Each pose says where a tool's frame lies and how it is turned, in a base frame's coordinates. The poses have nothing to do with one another.
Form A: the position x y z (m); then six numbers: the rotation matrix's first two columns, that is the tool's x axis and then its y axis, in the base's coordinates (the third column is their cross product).
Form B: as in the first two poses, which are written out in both.
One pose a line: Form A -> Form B
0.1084 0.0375 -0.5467 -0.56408 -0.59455 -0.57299 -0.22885 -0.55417 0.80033 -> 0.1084 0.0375 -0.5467 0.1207 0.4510 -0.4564 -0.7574
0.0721 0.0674 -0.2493 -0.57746 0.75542 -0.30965 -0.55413 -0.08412 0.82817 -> 0.0721 0.0674 -0.2493 0.4488 0.0994 0.5065 0.7295
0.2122 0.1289 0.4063 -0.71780 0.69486 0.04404 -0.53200 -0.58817 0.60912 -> 0.2122 0.1289 0.4063 0.3485 0.1401 0.2906 0.8800
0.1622 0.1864 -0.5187 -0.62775 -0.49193 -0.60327 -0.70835 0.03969 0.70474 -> 0.1622 0.1864 -0.5187 0.0982 -0.4201 0.7143 0.5511
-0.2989 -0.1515 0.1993 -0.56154 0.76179 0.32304 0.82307 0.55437 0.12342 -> -0.2989 -0.1515 0.1993 0.1168 -0.4534 -0.8738 -0.1312
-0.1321 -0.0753 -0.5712 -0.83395 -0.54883 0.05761 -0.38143 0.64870 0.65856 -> -0.1321 -0.0753 -0.5712 0.1269 0.2587 -0.8990 -0.3297
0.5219 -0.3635 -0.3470 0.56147 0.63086 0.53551 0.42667 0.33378 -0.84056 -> 0.5219 -0.3635 -0.3470 0.6733 -0.5722 -0.4621 0.0758
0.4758 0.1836 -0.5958 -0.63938 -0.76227 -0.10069 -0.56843 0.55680 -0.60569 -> 0.4758 0.1836 -0.5958 0.1790 -0.3851 0.8639 -0.2708
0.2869 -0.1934 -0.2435 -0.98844 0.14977 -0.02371 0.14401 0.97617 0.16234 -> 0.2869 -0.1934 -0.2435 0.0179 0.0739 0.9939 0.0803
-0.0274 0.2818 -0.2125 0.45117 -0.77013 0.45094 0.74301 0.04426 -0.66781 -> -0.0274 0.2818 -0.2125 0.7224 -0.4513 0.0150 -0.5236
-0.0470 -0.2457 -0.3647 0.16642 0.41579 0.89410 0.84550 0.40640 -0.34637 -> -0.0470 -0.2457 -0.3647 0.5676 -0.5109 -0.6172 -0.1892
